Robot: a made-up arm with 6 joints.
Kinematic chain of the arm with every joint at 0, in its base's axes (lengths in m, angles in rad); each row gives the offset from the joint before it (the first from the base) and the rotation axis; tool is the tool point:
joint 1: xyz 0 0 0.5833 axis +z
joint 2: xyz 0.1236 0 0 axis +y
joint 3: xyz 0 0 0.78 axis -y
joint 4: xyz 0 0 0.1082 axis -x
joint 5: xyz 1.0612 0 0 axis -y
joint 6: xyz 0.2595 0 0 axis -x
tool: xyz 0 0 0
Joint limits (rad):
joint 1: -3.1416..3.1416
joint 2: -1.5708..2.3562
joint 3: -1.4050..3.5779
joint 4: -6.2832..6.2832
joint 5: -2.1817..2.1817
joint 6: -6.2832..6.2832
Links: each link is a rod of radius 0.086 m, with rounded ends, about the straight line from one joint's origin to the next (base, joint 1, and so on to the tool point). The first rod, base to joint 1, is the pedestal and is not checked.
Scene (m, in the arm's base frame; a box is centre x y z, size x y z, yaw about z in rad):
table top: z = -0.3
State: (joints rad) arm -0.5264 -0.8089 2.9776 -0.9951 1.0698 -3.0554
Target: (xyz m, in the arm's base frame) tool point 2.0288 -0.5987 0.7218
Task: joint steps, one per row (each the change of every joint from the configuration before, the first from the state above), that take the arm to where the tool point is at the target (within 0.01 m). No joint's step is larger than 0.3 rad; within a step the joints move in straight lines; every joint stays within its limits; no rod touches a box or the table.
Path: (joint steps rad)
1: 0.0423 0.2980 -0.1794 -0.0304 -0.0057 0.0000
2: 0.0424 0.2980 -0.1794 -0.0303 -0.0057 0.0000
3: 0.0423 0.2980 -0.1793 -0.0304 -0.0057 0.0000
4: 0.0423 0.2979 -0.1794 -0.0303 -0.0057 0.0000
5: 0.0424 0.2980 -0.1794 -0.0304 -0.0057 0.0000
6: 0.0423 0.2980 -0.1794 -0.0304 -0.0057 0.0000
7: 0.0423 0.2980 -0.1793 -0.0303 -0.0057 0.0000
8: 0.0424 0.2980 -0.1794 -0.0304 -0.0056 0.0000

